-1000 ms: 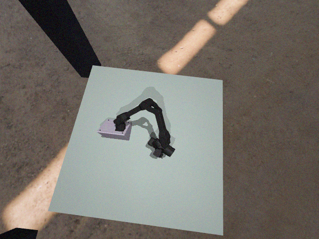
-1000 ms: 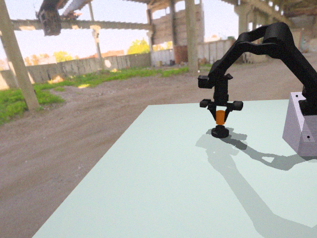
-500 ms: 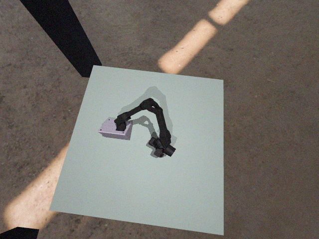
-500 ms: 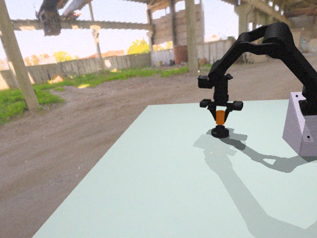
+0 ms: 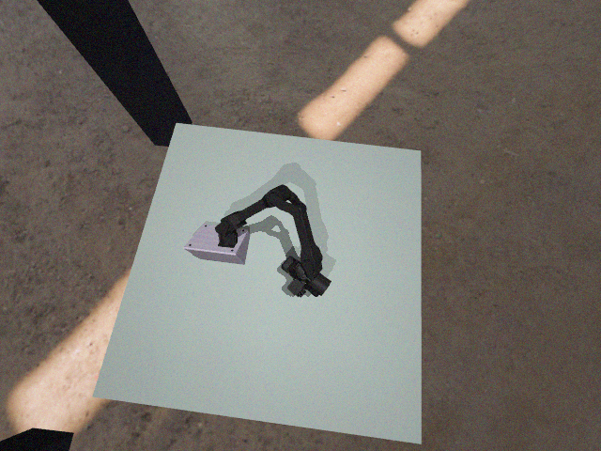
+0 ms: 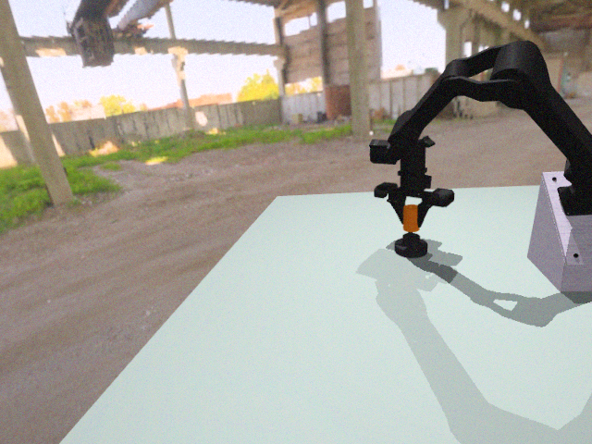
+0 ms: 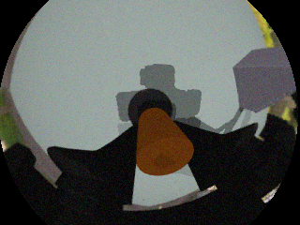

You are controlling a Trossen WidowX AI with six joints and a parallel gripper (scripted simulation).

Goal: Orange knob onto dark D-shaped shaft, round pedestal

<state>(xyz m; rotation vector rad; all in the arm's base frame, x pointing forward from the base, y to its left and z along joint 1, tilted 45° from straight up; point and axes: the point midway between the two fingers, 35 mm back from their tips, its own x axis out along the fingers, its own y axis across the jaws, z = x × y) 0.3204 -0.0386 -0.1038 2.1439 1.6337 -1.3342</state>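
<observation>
The orange knob lies 20 mm above my gripper tip. From my gripper tip the other things lie so: dark round pedestal: 40 mm below.
</observation>
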